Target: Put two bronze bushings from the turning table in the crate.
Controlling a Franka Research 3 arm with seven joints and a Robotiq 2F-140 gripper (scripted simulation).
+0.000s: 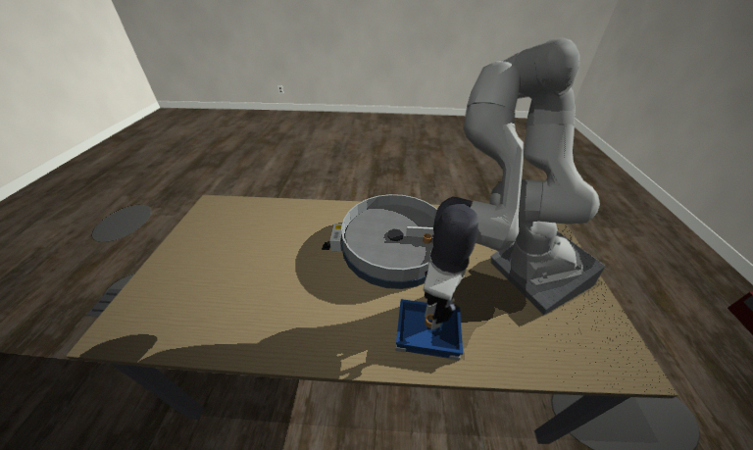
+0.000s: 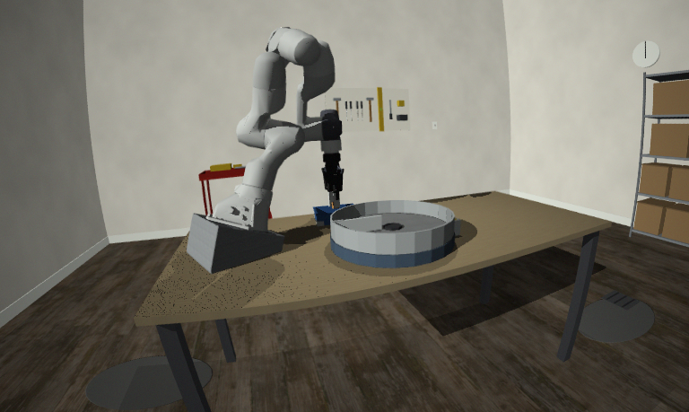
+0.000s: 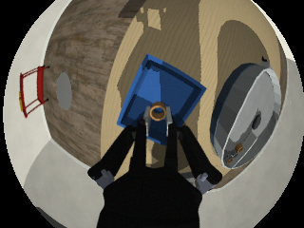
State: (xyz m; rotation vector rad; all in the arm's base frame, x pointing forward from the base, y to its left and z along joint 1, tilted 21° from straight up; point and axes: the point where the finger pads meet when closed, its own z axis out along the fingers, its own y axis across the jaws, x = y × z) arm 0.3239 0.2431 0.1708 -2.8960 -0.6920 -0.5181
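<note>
Right now the blue crate is 7 cm below my hand and 1 cm ahead of it. Round my hand: round grey turning table: 35 cm to the right, 15 cm ahead, 4 cm below.
</note>
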